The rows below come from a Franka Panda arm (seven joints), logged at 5 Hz.
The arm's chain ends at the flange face. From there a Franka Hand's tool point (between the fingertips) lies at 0.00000 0.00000 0.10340 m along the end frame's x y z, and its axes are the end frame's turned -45 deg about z.
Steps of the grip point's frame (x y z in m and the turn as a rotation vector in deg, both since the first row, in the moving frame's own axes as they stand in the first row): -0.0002 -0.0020 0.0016 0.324 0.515 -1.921; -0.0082 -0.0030 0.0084 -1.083 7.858 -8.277; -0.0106 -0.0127 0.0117 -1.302 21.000 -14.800; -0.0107 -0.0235 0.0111 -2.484 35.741 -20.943; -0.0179 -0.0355 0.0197 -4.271 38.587 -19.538; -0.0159 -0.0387 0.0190 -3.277 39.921 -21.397
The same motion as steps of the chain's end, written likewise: -0.0018 -0.0002 0.0016 0.593 0.135 -1.921; -0.0186 0.0131 0.0094 4.791 6.322 -8.277; -0.0408 0.0264 0.0186 13.929 15.770 -14.800; -0.0614 0.0383 0.0304 23.516 27.029 -20.943; -0.0802 0.0362 0.0423 24.265 30.305 -19.538; -0.0799 0.0357 0.0430 25.911 30.546 -21.397
